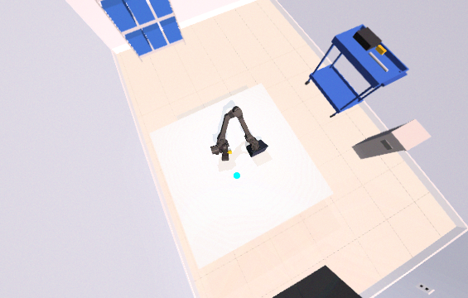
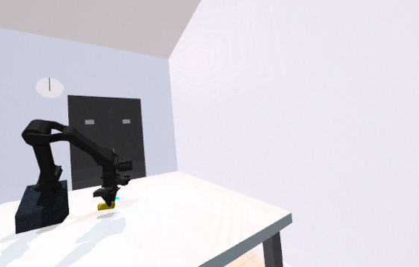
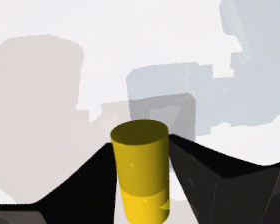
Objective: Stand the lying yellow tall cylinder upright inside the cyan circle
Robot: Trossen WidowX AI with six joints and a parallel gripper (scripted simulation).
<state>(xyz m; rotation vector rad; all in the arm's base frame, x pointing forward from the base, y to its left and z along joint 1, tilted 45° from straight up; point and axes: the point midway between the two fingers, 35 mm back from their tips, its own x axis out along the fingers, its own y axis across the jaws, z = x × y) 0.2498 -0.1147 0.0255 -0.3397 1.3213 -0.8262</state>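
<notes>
Right now my gripper tip is 1 cm past the cyan circle, 23 cm to the right of it and 4 cm above it. Round my gripper tip: yellow tall cylinder (2 cm behind, 1 cm to the left).
</notes>
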